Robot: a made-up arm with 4 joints. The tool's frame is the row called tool. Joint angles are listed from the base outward. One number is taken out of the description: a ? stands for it. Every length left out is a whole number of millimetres.
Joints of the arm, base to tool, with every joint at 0 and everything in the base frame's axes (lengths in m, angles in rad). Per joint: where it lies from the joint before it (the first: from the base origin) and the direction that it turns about. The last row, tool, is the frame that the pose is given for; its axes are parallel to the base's.
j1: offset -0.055 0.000 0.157 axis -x
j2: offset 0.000 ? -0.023 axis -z
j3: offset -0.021 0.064 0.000 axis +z
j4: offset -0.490 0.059 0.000 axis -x
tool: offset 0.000 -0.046 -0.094
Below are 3 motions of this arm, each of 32 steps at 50 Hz.
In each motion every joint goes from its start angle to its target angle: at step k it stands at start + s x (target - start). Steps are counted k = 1, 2, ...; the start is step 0. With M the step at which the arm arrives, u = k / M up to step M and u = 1 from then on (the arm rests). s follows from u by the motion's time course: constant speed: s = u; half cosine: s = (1 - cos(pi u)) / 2; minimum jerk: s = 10 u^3 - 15 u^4 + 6 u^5.
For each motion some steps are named. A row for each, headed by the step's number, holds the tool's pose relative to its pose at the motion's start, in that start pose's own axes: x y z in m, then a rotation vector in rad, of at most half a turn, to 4 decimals.
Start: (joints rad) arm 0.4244 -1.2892 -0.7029 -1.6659
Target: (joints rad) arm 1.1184 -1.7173 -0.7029 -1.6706
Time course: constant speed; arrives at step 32
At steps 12, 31, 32:
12: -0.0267 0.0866 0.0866 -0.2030 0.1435 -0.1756
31: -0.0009 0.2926 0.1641 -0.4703 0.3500 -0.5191
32: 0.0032 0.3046 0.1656 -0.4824 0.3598 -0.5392

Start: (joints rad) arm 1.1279 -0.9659 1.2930 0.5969
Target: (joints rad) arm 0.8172 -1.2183 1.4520 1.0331
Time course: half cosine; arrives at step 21
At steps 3, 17, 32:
3: 0.0012 -0.0069 -0.0097 -0.0315 -0.0213 0.0100
17: 0.0562 -0.1400 -0.1335 -0.6117 -0.4000 0.1323
32: 0.0643 -0.1540 -0.1406 -0.6725 -0.4387 0.1396

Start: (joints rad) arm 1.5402 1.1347 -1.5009 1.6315
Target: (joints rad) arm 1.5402 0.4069 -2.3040 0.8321
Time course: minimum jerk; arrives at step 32
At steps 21, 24, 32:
21: 0.0171 0.0633 -0.0129 0.6189 0.0574 -0.0146
24: 0.0216 0.0732 -0.0102 0.7164 0.0659 -0.0202
32: 0.0258 0.0815 -0.0068 0.7990 0.0729 -0.0257

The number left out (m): -0.064
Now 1 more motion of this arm.
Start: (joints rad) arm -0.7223 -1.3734 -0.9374 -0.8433
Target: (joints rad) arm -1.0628 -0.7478 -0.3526 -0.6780
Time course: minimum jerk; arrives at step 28
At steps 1, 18, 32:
1: 0.0000 0.0000 0.0000 0.0001 -0.0001 0.0000
18: 0.0348 0.0122 -0.0729 0.1098 -0.0958 0.0520
32: 0.0493 0.0203 -0.0922 0.1465 -0.1270 0.0653

